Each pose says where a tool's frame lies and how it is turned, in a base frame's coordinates. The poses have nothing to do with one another.
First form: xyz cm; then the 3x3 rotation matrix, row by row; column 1 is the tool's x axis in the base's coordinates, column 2 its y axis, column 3 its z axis. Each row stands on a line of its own.
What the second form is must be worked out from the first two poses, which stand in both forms.
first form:
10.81, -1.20, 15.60
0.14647, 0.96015, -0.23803
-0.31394, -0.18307, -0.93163
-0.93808, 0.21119, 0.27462
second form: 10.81, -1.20, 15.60, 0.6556, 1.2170, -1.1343
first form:
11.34, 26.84, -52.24
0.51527, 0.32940, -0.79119
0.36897, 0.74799, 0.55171
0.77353, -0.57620, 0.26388
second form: 11.34, 26.84, -52.24, -1.1413, -0.8844, 0.6214
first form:
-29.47, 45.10, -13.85
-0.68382, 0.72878, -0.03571
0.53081, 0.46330, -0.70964
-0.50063, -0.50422, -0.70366
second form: -29.47, 45.10, -13.85, -2.5198, 0.5243, 2.4815
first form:
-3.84, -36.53, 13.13
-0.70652, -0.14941, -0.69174
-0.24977, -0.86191, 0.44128
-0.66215, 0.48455, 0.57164
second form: -3.84, -36.53, 13.13, 0.7031, 0.7237, -2.8018
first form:
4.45, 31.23, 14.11
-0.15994, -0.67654, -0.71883
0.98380, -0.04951, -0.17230
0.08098, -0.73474, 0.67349
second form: 4.45, 31.23, 14.11, -0.8289, -0.0811, 1.7320
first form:
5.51, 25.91, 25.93
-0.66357, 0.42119, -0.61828
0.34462, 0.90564, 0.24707
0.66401, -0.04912, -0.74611
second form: 5.51, 25.91, 25.93, -3.0759, -0.7262, 2.6626
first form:
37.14, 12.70, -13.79
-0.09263, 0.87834, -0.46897
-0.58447, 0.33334, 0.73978
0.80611, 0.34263, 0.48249
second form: 37.14, 12.70, -13.79, 0.6175, -0.9375, -1.7280
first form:
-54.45, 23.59, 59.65
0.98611, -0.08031, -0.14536
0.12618, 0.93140, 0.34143
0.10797, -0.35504, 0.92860
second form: -54.45, 23.59, 59.65, -0.3652, -0.1082, 0.1273
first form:
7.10, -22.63, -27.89
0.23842, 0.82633, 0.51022
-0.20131, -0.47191, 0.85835
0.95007, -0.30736, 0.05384
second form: 7.10, -22.63, -27.89, -1.3974, -1.2535, -0.7012
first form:
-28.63, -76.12, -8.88
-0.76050, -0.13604, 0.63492
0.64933, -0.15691, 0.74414
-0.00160, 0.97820, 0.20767
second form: -28.63, -76.12, -8.88, 1.3616, 0.0016, 2.4349
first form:
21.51, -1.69, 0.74
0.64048, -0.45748, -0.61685
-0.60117, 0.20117, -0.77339
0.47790, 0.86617, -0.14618
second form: 21.51, -1.69, 0.74, 1.7380, -0.4983, -0.7537
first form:
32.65, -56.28, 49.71
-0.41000, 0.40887, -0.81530
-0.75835, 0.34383, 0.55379
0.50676, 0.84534, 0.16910
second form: 32.65, -56.28, 49.71, 1.3734, -0.5314, -2.0664
